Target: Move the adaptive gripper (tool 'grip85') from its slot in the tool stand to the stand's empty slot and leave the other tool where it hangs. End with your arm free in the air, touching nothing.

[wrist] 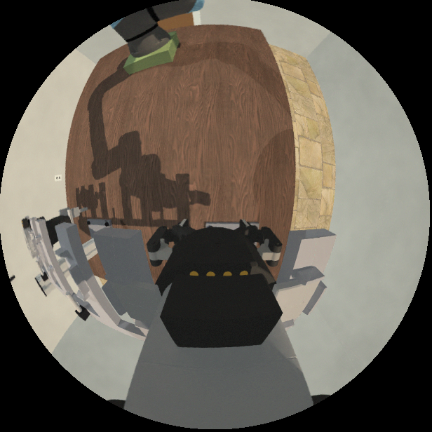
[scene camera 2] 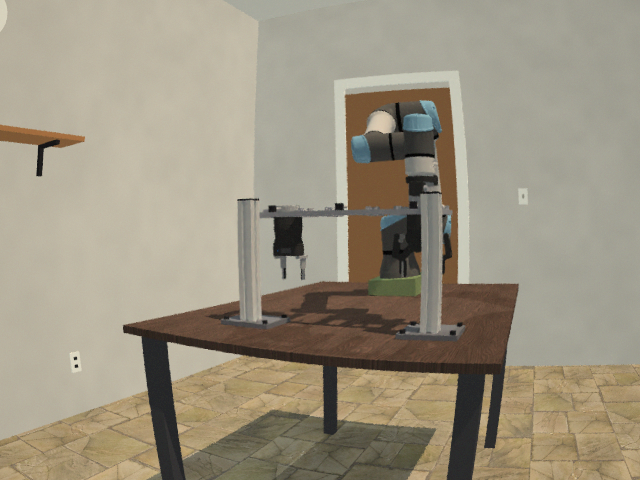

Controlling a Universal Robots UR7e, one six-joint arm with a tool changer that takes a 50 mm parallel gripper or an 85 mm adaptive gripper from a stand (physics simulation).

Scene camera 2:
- black parallel gripper: 288, 230
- adaptive gripper: 413, 236
